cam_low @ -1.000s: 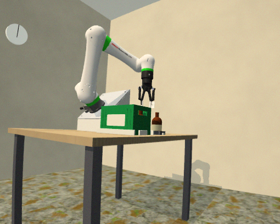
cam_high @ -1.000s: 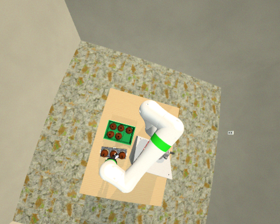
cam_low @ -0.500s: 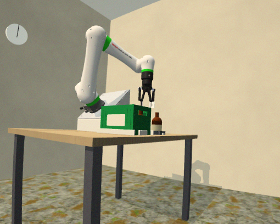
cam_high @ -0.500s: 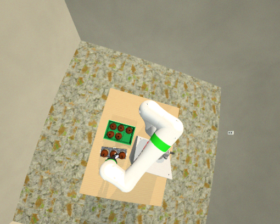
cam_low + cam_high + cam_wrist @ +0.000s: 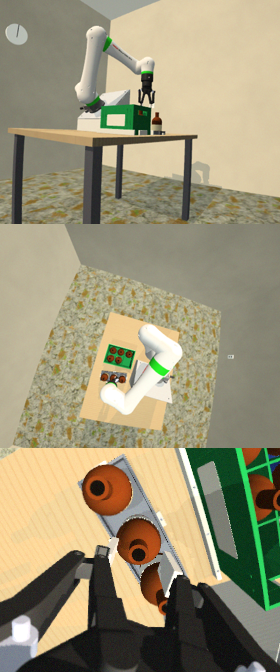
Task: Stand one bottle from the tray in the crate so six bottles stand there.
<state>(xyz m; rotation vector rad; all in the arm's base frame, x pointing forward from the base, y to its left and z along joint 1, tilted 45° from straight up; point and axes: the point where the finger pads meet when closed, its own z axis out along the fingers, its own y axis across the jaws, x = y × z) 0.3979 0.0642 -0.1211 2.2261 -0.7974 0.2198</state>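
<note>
My gripper is now 100 mm above the brown bottle. Also, from my hand: grey tray: 180 mm below; green crate: 230 mm to the right, 110 mm below.
</note>
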